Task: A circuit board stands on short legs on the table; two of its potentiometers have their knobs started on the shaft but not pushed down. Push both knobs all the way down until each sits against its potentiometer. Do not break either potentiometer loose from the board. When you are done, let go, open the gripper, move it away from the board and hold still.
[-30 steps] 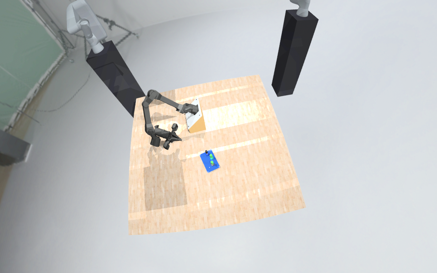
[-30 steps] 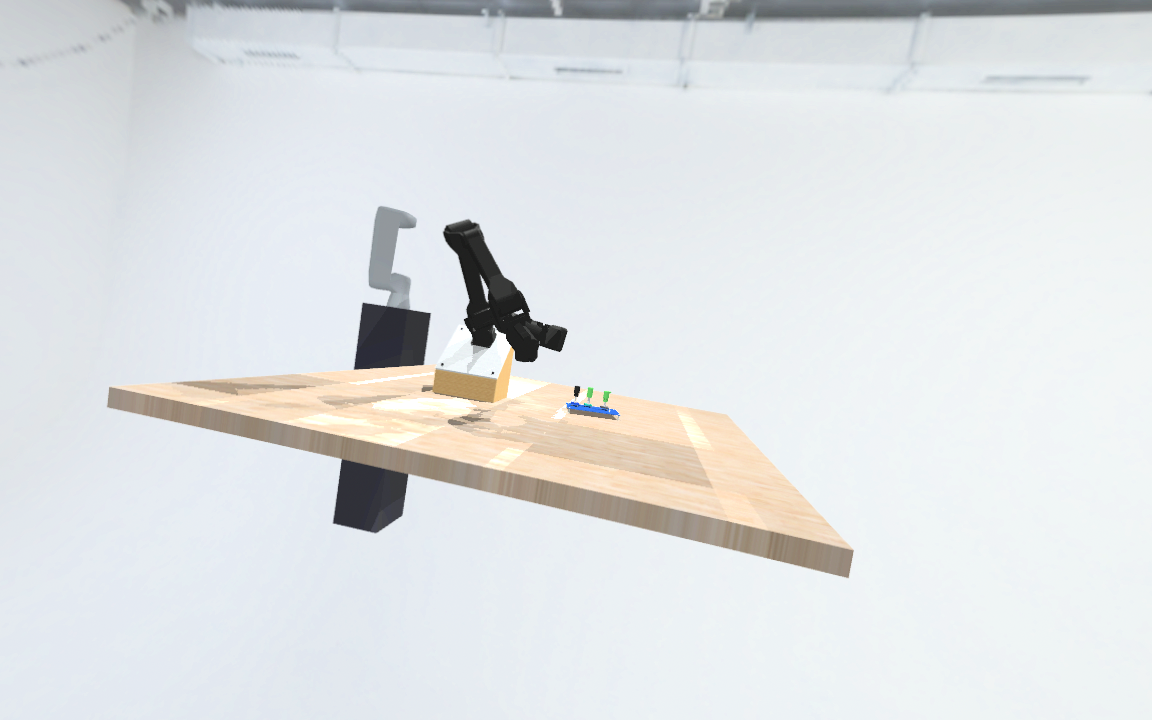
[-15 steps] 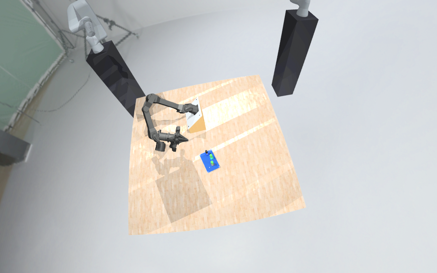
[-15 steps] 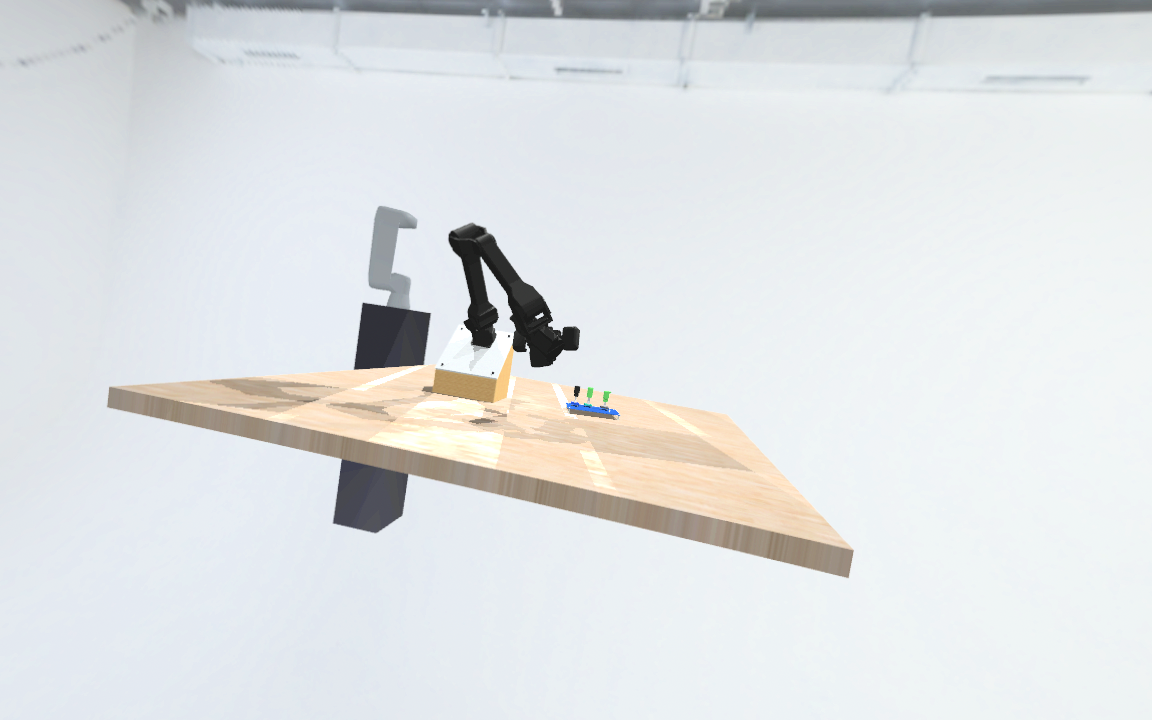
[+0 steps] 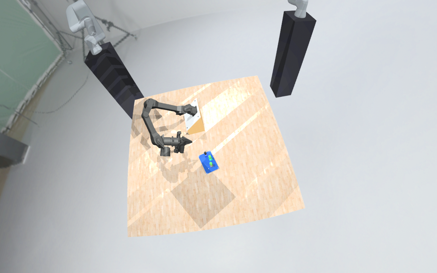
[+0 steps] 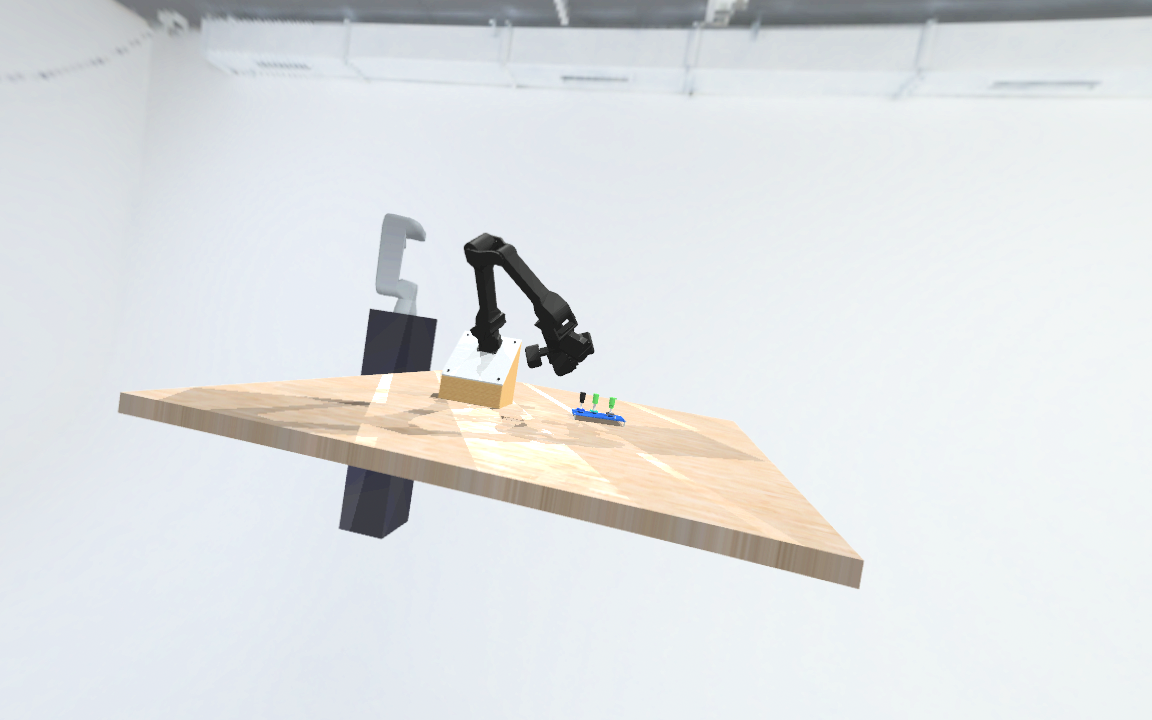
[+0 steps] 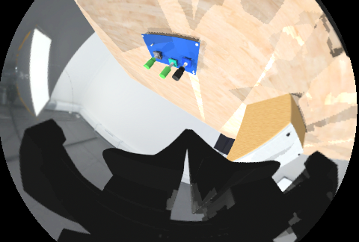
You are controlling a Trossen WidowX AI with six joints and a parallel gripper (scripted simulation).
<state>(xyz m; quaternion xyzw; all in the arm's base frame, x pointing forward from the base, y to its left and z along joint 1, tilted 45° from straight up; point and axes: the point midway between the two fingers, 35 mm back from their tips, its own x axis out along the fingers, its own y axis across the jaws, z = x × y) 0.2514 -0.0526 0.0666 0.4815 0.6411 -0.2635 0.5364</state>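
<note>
My gripper tip is 6 cm short of the black knob, 7 cm to the right of it and 10 cm above it. Round my gripper tip: green knob: 15 cm ahead, 9 cm to the left, 10 cm below.
</note>
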